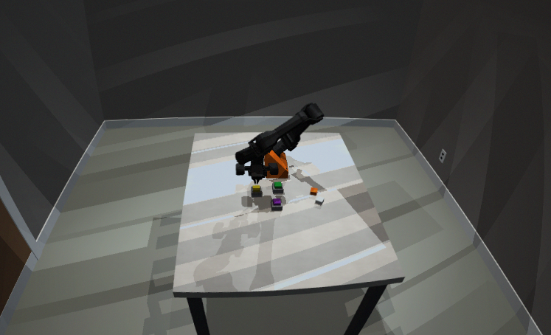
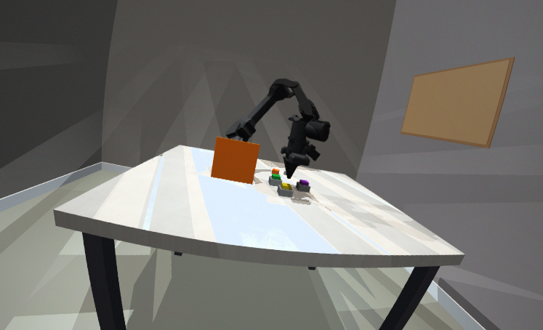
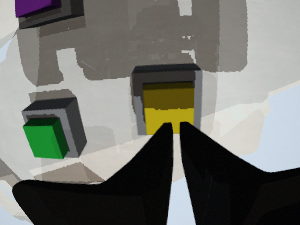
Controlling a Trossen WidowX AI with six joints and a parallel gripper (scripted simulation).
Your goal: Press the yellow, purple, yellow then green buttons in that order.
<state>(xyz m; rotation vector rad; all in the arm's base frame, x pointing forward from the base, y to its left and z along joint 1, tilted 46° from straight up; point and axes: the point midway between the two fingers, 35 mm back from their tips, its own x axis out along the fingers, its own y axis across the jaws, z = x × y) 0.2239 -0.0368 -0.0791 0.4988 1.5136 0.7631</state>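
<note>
Right now the yellow button is 3 cm below my gripper tip. Also, from my gripper tip: orange block 28 cm to the left, 5 cm below, 3 cm behind; then green button 10 cm to the left, 4 cm behind, 3 cm below; then purple button 10 cm to the left, 8 cm ahead, 3 cm below.
</note>
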